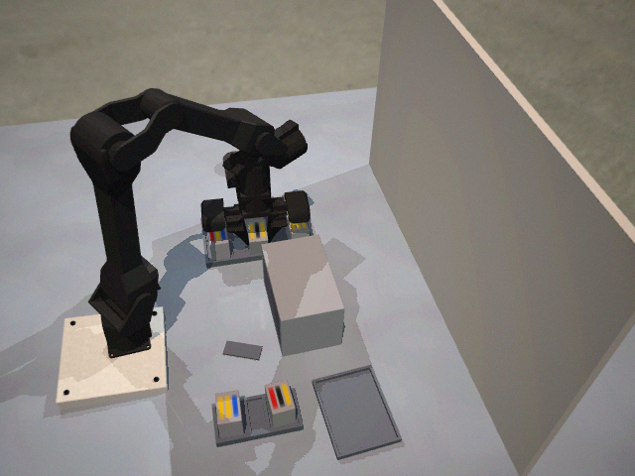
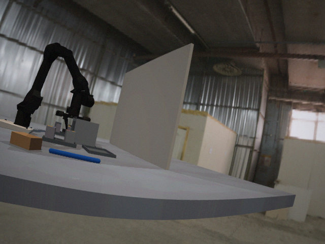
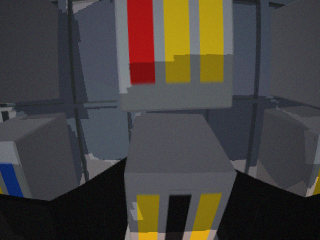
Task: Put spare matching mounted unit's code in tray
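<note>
My gripper tip is now 50 mm short of the dark tray, 360 mm to the left of it and 10 mm above it. Also, from my gripper tip: dark puck (20 mm ahead, 250 mm to the left, 10 mm below); rack (90 mm behind, 330 mm to the right, 10 mm below); grey mounted unit (30 mm ahead, 150 mm to the right, 30 mm above).
</note>
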